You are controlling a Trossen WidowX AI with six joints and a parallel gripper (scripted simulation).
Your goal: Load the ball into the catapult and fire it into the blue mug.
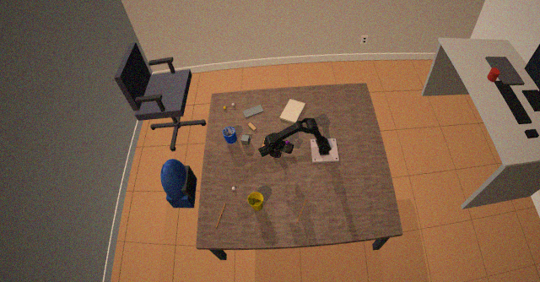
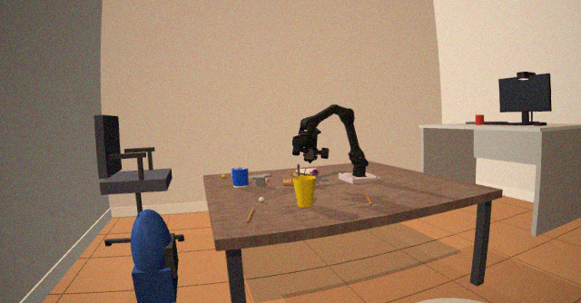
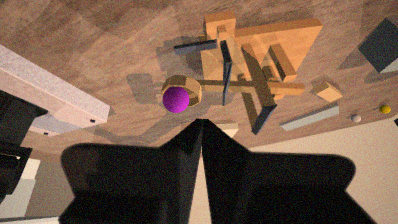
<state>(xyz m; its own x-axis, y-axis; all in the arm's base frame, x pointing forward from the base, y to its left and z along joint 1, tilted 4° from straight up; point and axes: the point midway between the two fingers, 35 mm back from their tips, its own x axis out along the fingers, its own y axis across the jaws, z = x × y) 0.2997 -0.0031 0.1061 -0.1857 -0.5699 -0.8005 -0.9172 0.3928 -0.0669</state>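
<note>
My gripper tip is now 40 mm past the purple ball, 40 mm to the left of it and 60 mm above it. Also, from my gripper tip: wooden catapult (30 mm ahead, 40 mm to the right, 70 mm below); then grey block (250 mm ahead, 120 mm to the right, 100 mm below); then wood block (210 mm ahead, 240 mm to the right, 110 mm below).
</note>
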